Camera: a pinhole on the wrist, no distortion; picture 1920 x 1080 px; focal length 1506.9 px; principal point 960.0 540.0 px. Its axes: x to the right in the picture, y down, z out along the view. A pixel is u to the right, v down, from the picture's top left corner.
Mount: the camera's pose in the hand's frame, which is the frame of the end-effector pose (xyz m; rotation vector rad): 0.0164 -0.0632 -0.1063 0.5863 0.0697 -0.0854
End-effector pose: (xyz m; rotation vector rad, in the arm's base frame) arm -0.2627 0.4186 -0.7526 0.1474 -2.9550 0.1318
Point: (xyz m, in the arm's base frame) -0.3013 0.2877 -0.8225
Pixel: 1009 1018
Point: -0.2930 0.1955 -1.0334
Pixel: 790 952
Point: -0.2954 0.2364 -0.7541
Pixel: 1192 373
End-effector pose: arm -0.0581 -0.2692 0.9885 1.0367 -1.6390 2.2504
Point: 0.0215 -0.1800 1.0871
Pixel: 434 73
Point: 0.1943 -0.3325 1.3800
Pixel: 1104 227
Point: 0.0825 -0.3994 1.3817
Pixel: 1441 494
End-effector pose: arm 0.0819 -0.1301 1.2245 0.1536 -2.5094 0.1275
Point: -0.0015 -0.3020 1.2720
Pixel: 1706 575
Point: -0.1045 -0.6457 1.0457
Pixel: 1106 279
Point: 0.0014 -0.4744 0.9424
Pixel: 613 591
